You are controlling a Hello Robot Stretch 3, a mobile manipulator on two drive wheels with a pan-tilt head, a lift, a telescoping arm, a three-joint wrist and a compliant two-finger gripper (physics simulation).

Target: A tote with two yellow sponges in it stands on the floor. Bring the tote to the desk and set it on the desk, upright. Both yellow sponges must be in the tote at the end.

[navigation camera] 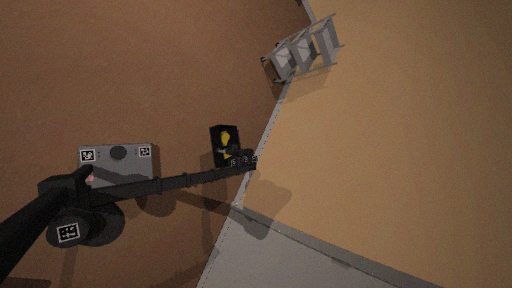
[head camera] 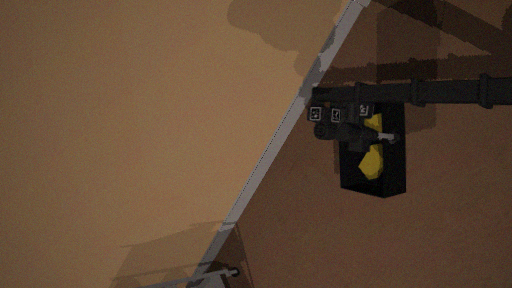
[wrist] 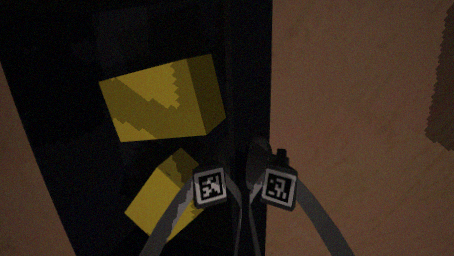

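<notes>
The black tote (head camera: 395,172) (navigation camera: 216,132) (wrist: 42,125) hangs tilted from my gripper, raised off the floor, its open side showing. My gripper (head camera: 392,136) (navigation camera: 220,150) (wrist: 243,152) is shut on one long side wall of the tote, one finger inside and one outside. One yellow sponge (head camera: 371,162) (navigation camera: 225,137) (wrist: 155,105) lies in the tote near the gripped wall. The other yellow sponge (head camera: 373,120) (navigation camera: 227,155) (wrist: 155,200) is also in it, partly hidden by the wrist or a finger. The desk cannot be made out in these views.
A tan wall (head camera: 125,125) (navigation camera: 390,150) with a grey baseboard (head camera: 265,159) (navigation camera: 270,125) runs close beyond the wrist. A grey wheeled cart (navigation camera: 306,51) stands by the wall. My base (navigation camera: 117,162) is left of the tote. A pale grey panel (navigation camera: 280,260) is at the bottom.
</notes>
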